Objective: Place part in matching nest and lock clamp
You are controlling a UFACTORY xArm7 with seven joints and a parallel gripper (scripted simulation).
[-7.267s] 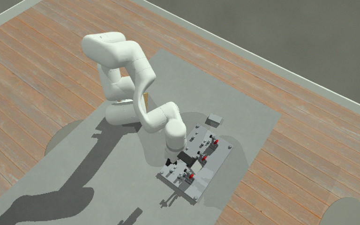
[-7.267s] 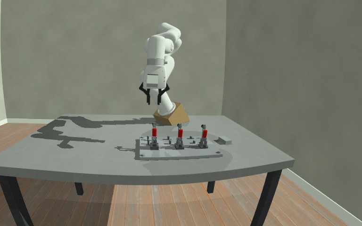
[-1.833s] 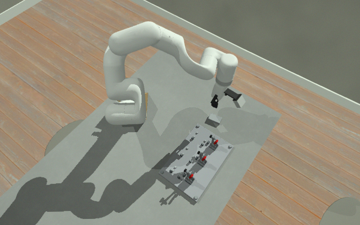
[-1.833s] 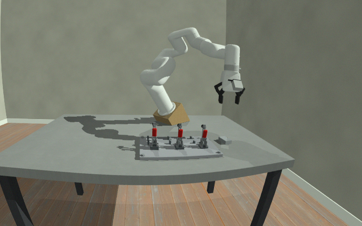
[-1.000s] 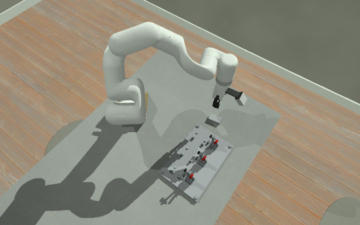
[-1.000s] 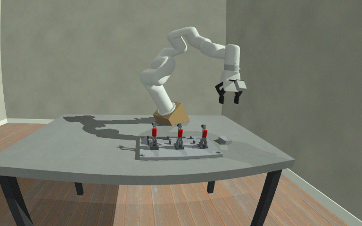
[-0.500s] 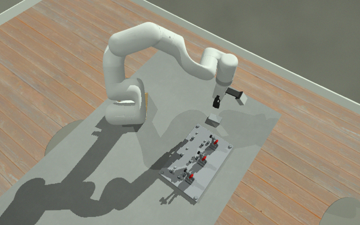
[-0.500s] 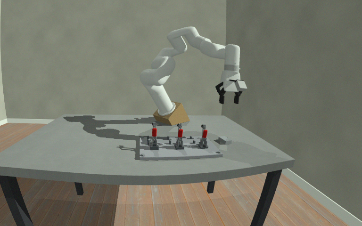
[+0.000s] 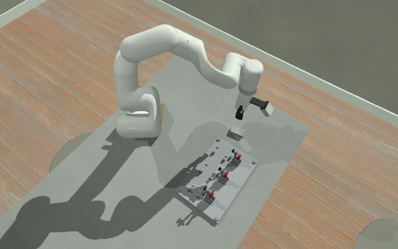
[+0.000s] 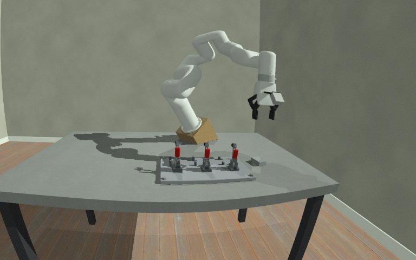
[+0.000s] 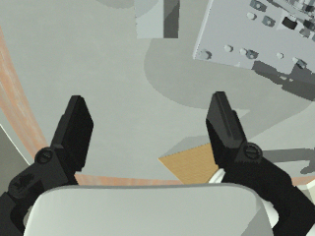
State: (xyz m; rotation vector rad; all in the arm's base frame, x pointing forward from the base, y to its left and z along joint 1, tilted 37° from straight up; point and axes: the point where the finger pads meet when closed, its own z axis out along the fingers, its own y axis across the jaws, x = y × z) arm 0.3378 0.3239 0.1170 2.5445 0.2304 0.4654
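Now: the part 200 mm below my hand. From my hand the other things lie so: fixture plate (260 mm to the right, 210 mm below, 30 mm ahead).
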